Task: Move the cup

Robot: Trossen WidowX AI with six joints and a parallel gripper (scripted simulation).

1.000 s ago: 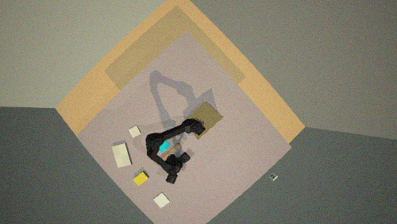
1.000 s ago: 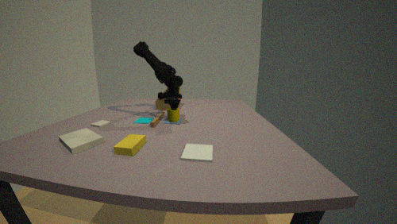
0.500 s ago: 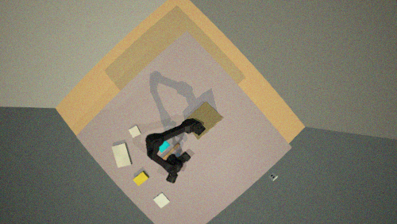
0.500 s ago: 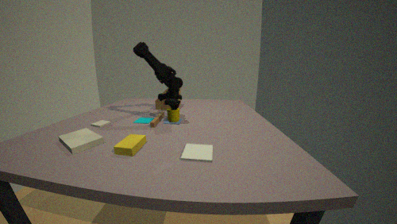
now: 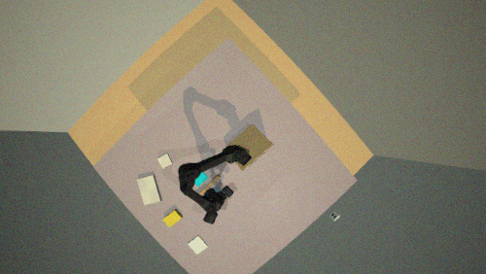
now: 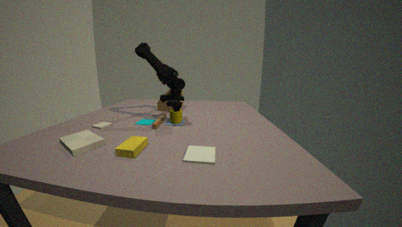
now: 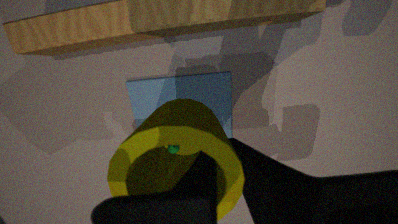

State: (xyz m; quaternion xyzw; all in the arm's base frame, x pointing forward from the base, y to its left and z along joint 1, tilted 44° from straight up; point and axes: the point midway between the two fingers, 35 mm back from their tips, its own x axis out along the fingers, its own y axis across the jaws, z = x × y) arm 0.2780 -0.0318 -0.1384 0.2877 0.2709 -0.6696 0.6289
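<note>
Now: the blue pad 50 mm below my gripper tip and 30 mm ahead of it. Round my gripper tip: yellow cup (20 mm ahead); then cyan pad (180 mm to the right, 50 mm below, 30 mm ahead); then wooden bar (90 mm to the right, 30 mm below, 30 mm ahead).
</note>
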